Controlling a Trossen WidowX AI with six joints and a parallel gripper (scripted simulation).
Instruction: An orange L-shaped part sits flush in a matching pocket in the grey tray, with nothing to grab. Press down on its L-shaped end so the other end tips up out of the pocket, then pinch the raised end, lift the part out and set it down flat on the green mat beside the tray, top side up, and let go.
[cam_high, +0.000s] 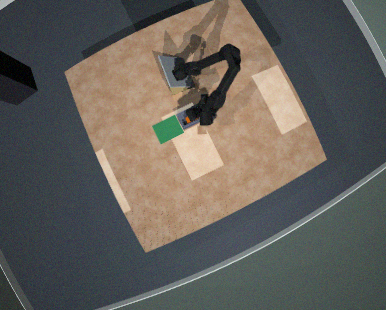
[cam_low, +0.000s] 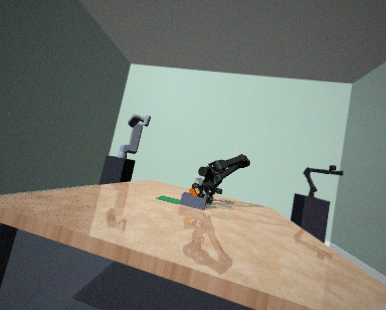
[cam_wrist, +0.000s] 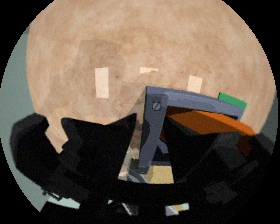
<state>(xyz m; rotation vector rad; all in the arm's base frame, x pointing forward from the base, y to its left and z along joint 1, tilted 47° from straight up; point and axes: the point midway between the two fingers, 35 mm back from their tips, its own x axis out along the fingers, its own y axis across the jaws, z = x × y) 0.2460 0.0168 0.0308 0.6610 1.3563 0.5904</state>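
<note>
Now: gripper tip 50 mm to the left of the orange L-shaped part and 10 mm below it. Round my gripper tip: green mat: 10 mm behind, 220 mm to the right, 50 mm below.
</note>
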